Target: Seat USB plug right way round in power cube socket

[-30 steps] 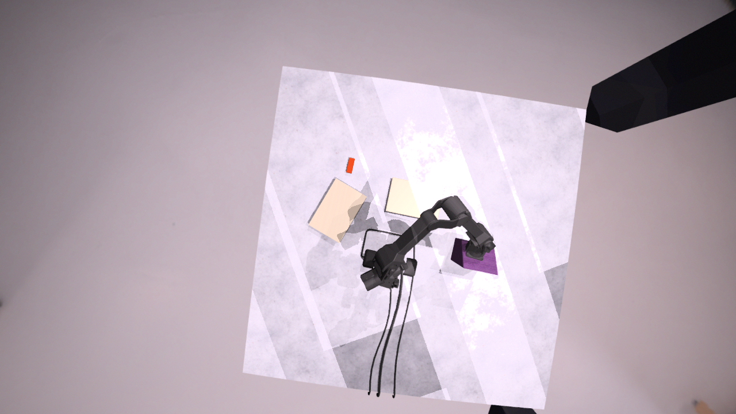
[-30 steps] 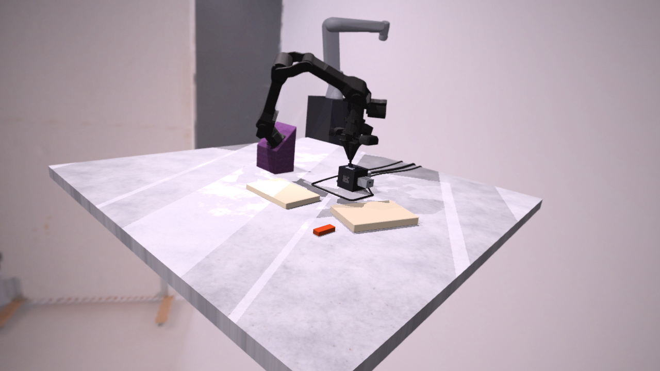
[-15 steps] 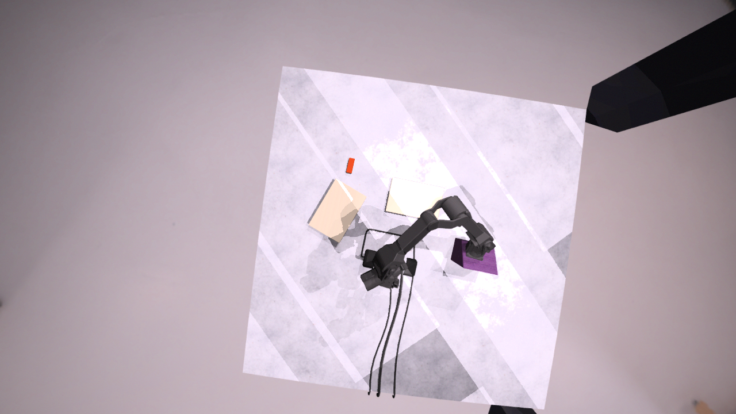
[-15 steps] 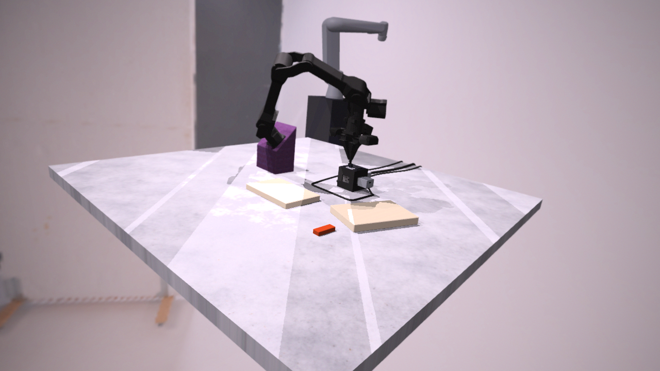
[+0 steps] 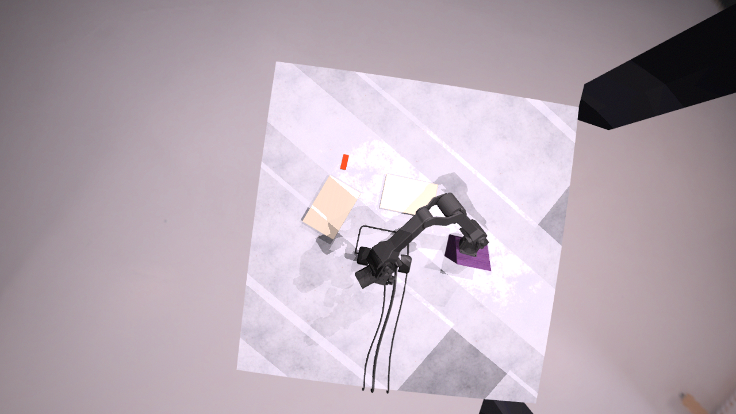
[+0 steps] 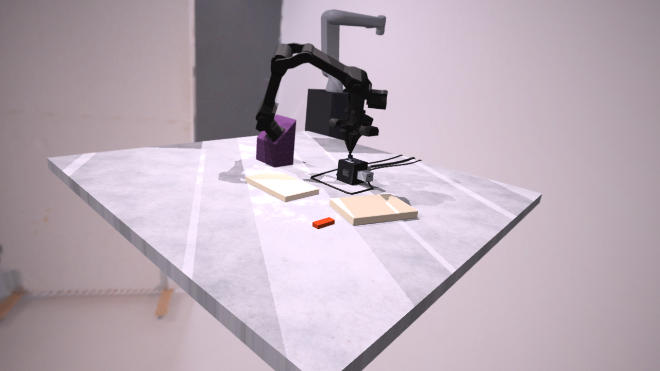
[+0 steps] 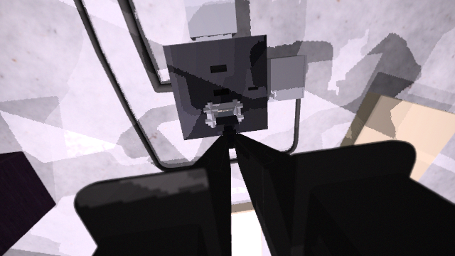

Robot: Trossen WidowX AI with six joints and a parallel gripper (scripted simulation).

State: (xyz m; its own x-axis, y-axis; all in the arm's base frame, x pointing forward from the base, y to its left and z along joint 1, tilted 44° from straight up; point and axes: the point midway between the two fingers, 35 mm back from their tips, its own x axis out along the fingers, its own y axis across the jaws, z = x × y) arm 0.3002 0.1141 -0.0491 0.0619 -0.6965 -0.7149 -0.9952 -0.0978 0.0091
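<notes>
Right now my gripper tip is 10 mm to the right of the silver-rimmed socket and 50 mm above it. From my gripper tip the other things lie so: red block 240 mm ahead, 310 mm to the right, 110 mm below; then dark USB plug 20 mm below.
</notes>
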